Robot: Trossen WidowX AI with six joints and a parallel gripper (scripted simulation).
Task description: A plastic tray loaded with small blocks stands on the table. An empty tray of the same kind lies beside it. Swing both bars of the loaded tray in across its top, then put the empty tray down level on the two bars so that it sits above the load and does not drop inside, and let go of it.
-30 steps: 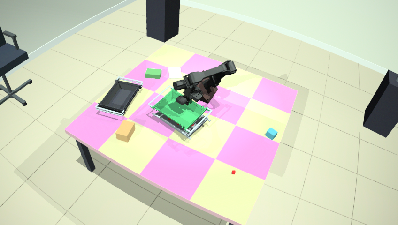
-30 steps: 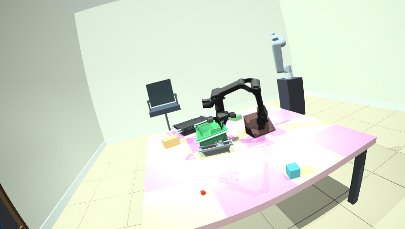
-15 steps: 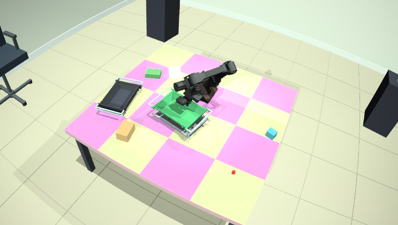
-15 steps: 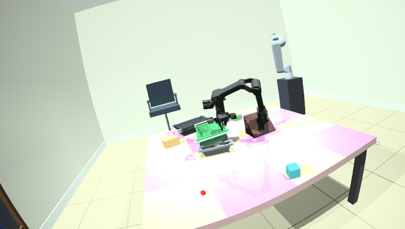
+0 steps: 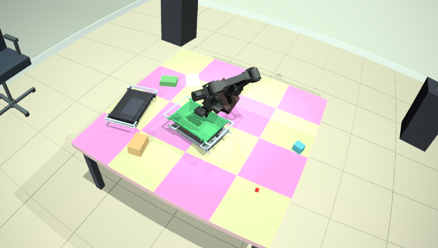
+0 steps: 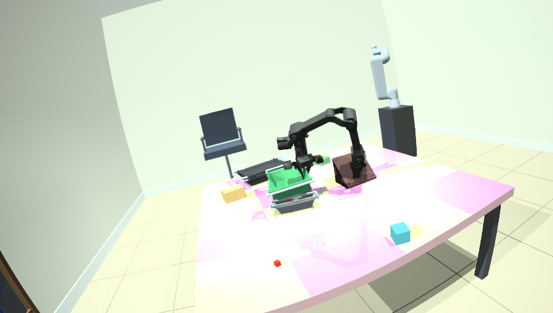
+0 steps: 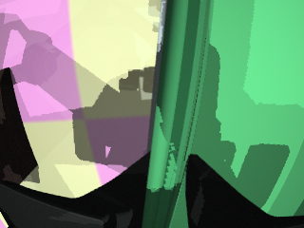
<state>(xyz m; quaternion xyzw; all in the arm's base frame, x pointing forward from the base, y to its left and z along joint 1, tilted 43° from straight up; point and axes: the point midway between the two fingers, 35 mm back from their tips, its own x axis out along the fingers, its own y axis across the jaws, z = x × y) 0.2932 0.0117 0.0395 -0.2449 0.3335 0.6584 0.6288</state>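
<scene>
The green tray is 8 cm ahead of my gripper tip, 1 cm to the right of it and 2 cm above it. The rest, counted from my gripper tip: orange block 37 cm ahead, 22 cm to the right, 6 cm below; then green block 21 cm behind, 48 cm to the right, 7 cm below; then white card 35 cm behind, 36 cm to the right, 9 cm below.
</scene>
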